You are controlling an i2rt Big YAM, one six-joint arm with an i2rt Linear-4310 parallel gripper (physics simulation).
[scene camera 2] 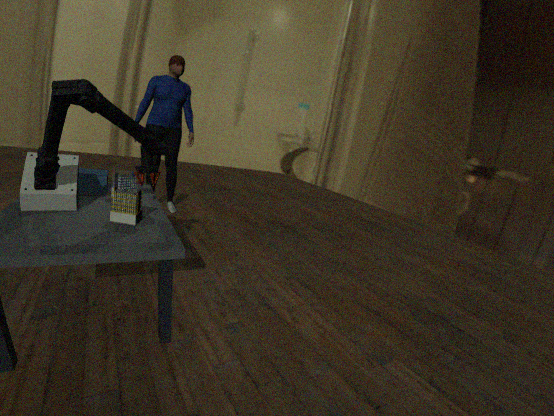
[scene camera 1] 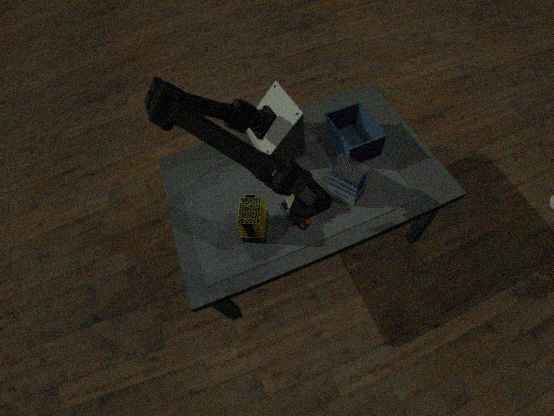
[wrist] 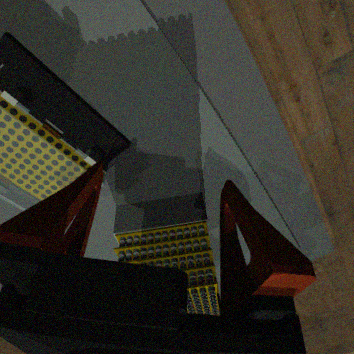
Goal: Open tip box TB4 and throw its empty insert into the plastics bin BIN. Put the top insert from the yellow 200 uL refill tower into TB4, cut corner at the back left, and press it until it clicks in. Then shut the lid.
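Note:
The yellow refill tower [scene camera 1: 251, 217] [scene camera 2: 125, 202] [wrist: 165, 245] stands upright, its layers full of dark tips. A tip box with a yellow perforated insert [wrist: 35, 155] lies at the left of the wrist view, with a dark panel [wrist: 60, 107] along one side; its label is not readable, and the arm mostly hides it in scene camera 1. The plastics bin [scene camera 1: 371, 125] [scene camera 2: 93, 180] is the blue open box at the back. My gripper [scene camera 1: 301, 223] [scene camera 2: 148, 177] [wrist: 163, 177] is open and empty, above the table beside the yellow tower. The gripper body hides part of the tower in the wrist view.
A blue-and-white tip tower [scene camera 1: 346, 184] [scene camera 2: 126, 181] stands between the bin and my gripper. The arm's white base [scene camera 1: 285, 107] [scene camera 2: 49, 201] is at the table's rear. The table [scene camera 1: 220, 280] ends close in front of the tower. A person [scene camera 2: 167, 100] stands behind the table.

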